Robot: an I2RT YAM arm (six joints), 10 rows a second.
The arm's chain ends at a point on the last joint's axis. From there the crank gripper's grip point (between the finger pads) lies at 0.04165 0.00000 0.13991 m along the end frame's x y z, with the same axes.
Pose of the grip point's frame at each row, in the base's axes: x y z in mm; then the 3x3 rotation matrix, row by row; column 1 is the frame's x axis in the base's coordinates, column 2 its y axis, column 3 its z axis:
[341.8 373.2 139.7], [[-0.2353 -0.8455 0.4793], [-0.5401 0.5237 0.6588], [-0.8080 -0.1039 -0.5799]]
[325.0 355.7 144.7], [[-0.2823 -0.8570 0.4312], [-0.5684 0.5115 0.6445], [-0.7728 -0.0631 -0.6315]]
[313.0 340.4 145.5], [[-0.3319 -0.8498 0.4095], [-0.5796 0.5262 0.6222], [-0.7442 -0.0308 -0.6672]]
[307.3 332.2 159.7], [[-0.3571 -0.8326 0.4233], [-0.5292 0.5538 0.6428], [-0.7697 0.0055 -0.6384]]
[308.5 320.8 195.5], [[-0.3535 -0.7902 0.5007], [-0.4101 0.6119 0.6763], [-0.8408 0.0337 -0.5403]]
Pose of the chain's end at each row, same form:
[284.5 303.5 254.5], [[-0.2353 -0.8455 0.4793], [-0.5401 0.5237 0.6588], [-0.8080 -0.1039 -0.5799]]
[276.4 289.2 265.2], [[-0.2823 -0.8570 0.4312], [-0.5684 0.5115 0.6445], [-0.7728 -0.0631 -0.6315]]
[269.5 277.5 269.8], [[-0.3319 -0.8498 0.4095], [-0.5796 0.5262 0.6222], [-0.7442 -0.0308 -0.6672]]
[262.9 264.3 281.1], [[-0.3571 -0.8326 0.4233], [-0.5292 0.5538 0.6428], [-0.7697 0.0055 -0.6384]]
[253.2 243.3 306.1], [[-0.3535 -0.7902 0.5007], [-0.4101 0.6119 0.6763], [-0.8408 0.0337 -0.5403]]

